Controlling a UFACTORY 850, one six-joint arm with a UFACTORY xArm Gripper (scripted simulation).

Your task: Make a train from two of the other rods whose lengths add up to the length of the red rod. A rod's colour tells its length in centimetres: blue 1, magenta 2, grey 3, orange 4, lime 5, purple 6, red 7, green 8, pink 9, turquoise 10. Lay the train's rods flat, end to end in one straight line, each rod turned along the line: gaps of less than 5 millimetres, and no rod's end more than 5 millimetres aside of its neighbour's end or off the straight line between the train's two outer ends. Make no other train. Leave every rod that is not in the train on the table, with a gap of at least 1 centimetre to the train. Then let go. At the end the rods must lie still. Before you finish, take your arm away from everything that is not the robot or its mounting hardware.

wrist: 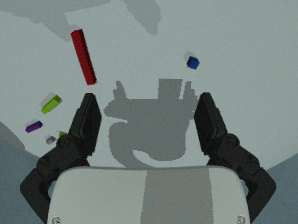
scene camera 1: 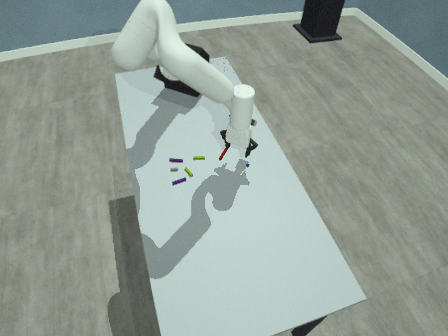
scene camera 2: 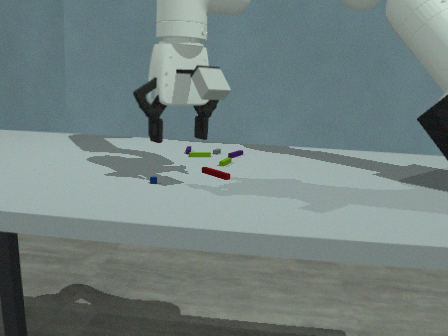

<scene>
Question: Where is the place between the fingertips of my gripper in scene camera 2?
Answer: At 179,140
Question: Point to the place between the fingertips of my gripper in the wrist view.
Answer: At 147,104
</scene>
